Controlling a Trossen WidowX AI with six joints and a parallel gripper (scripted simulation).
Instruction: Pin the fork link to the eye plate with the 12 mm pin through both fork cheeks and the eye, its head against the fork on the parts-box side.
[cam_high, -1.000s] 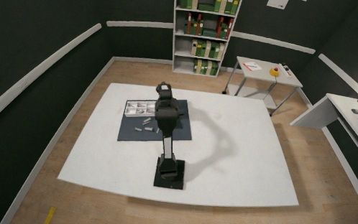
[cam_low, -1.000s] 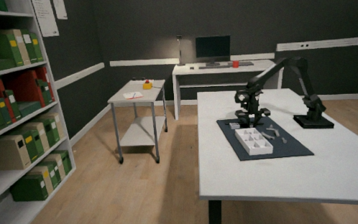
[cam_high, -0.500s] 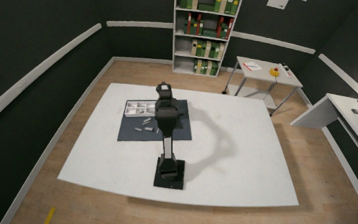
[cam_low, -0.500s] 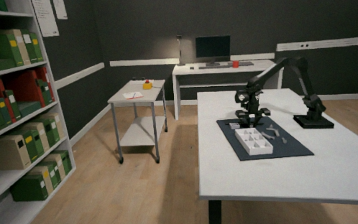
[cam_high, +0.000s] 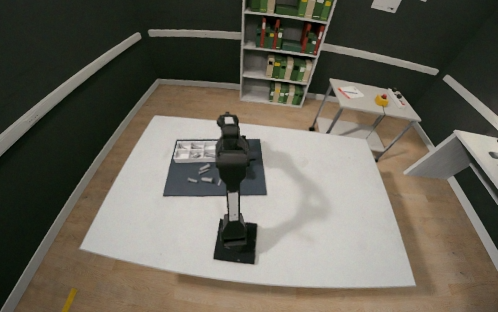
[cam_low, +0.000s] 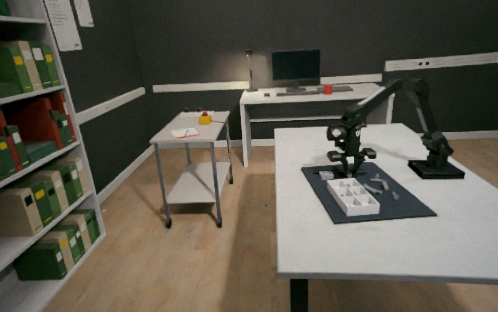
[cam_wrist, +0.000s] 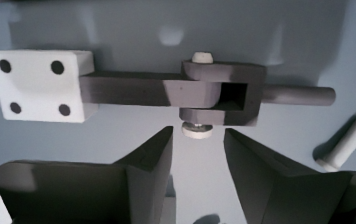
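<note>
The eye plate lies 5 cm below my hand, 2 cm to the right of it and 2 cm ahead of it. The rest, counted from my hand: dark blue mat: 7 cm to the left, 6 cm below, 2 cm behind; grey block: 10 cm ahead, 4 cm below; pin: 11 cm behind, 5 cm below, 1 cm to the right.
</note>
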